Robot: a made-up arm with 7 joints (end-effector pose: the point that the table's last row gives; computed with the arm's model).
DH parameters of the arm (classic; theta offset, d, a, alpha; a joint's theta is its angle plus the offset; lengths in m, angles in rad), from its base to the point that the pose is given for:
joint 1: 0 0.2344 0 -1.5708
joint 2: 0 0 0 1.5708
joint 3: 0 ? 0.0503 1.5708
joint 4: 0 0 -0.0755 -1.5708
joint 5: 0 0.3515 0 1.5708
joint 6: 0 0 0.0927 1.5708
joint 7: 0 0 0 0
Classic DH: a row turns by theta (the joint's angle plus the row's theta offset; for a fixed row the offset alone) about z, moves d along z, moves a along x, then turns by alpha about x.
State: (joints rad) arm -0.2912 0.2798 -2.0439 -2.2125 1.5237 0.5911 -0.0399
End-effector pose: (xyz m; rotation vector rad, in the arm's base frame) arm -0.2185 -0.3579 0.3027 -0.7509 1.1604 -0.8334
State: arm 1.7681 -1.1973 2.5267 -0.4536 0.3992 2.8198 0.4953
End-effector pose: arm 0.0476 -0.6054 0.4248 1.1227 -1.7544 1.1635
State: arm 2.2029 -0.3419 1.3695 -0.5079 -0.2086 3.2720 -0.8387
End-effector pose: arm 0.0617 -0.2082 0.7954 0.4811 0.0115 -0.6626
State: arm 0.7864 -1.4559 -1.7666 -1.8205 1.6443 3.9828 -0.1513
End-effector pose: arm 0.0647 -0.3924 0.1335 0.5338 2.5944 -0.2294
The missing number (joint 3, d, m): 0.22
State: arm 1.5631 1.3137 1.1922 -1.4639 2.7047 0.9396 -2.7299
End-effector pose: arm -0.4336 0.4182 0.1896 -0.6043 0.4894 -0.1981
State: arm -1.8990 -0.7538 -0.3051 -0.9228 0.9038 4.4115 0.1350
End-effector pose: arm -0.0219 0.1896 0.6931 -1.3356 0.7053 1.5521
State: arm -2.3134 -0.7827 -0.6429 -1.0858 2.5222 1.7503 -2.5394
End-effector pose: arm -0.1143 0.2530 0.8047 0.2122 0.7967 0.3005
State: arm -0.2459 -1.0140 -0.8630 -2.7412 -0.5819 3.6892 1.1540
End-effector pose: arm 0.0715 -0.2229 0.4253 -0.9247 1.3595 -2.0353
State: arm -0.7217 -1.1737 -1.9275 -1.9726 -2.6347 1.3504 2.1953
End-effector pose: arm -0.4480 -0.2172 0.1184 -0.7269 -1.5476 -0.4851
